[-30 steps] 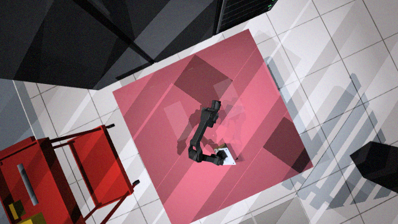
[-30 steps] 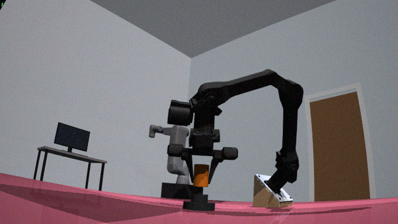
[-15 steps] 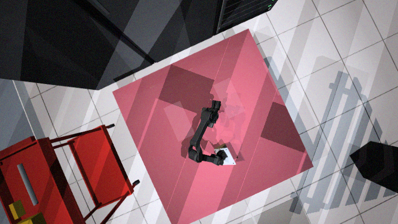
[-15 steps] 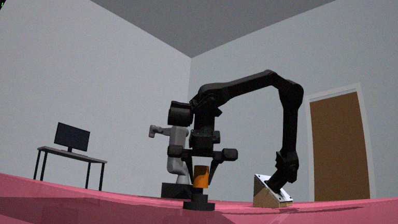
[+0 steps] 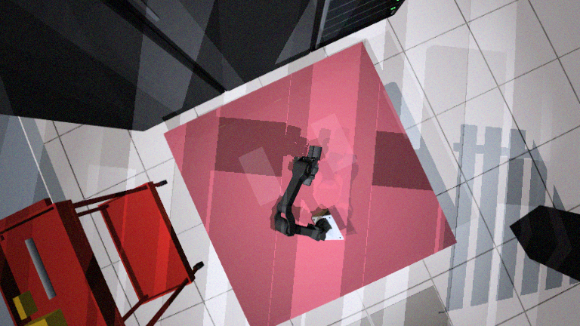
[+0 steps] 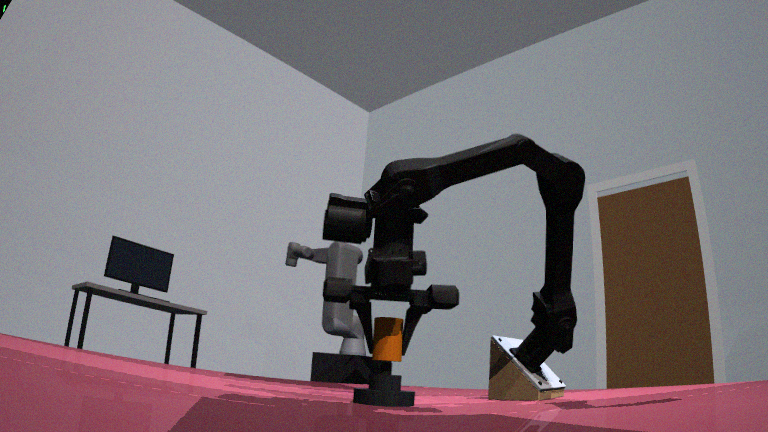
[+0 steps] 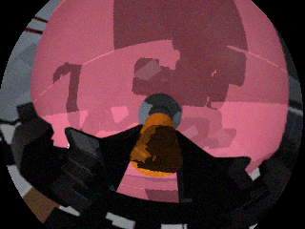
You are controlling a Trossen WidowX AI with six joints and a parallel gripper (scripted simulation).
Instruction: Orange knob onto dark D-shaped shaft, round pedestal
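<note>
The orange knob lies 2 cm above my gripper tip. The rest, counted from my gripper tip: dark round pedestal (4 cm below).
</note>
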